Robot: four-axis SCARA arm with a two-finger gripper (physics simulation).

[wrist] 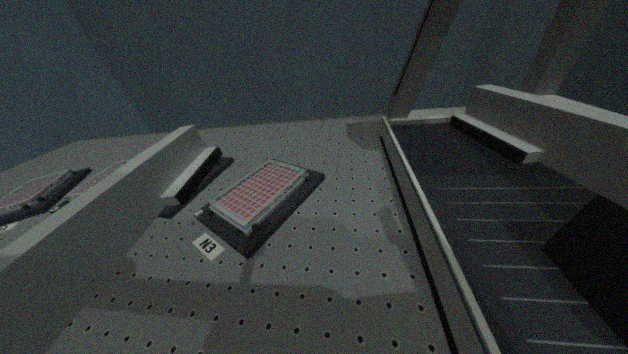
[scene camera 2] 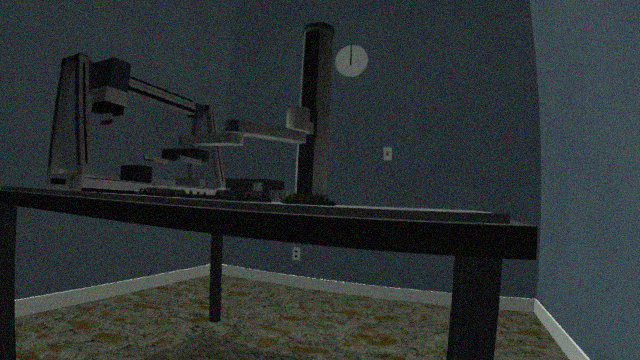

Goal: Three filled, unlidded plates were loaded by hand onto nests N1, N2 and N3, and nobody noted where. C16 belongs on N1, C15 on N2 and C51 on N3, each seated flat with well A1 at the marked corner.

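Places are measured from the arm's base along level axes (x back, y left, z down), in metres.
Where they show: gripper, fingertip midpoint: [wrist: 331, 122] [scene camera 2: 161, 157].
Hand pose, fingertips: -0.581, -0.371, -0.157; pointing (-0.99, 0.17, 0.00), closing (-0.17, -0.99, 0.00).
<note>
After its pixels a point has its place, as x, y, z.
My gripper [scene camera 2: 175, 161] [wrist: 331, 122] {-0.581, -0.371, -0.157} is open with nothing between its fingers, hanging above the deck. In the wrist view, a clear plate with pink-red wells [wrist: 260, 192] {-0.653, -0.259, -0.037} lies, seemingly flat, on the dark N3 nest [wrist: 235, 237] {-0.587, -0.248, -0.025}, beyond and below the fingers. A small pale tag shows at the nest's near left corner, by the N3 label [wrist: 208, 246] {-0.579, -0.211, -0.015}. The plate's code and A1 corner cannot be read. A dark nest [wrist: 222, 165] {-0.748, -0.134, -0.024} shows partly behind the left finger. Another plate [wrist: 30, 192] {-0.652, 0.255, -0.037} with pinkish wells sits at the far left, partly cut off; its nest and code are unreadable.
In the wrist view, a dark ribbed bed with a pale raised rail [wrist: 425, 195] {-0.621, -0.456, -0.062} runs along the right. In scene camera 2, a gantry frame [scene camera 2: 75, 120] {-0.852, -0.532, -0.255} stands at the left, the arm's column [scene camera 2: 322, 110] {-0.045, 0.060, -0.447} further right, and low dark units [scene camera 2: 255, 187] {0.034, -0.329, -0.083} between them.
</note>
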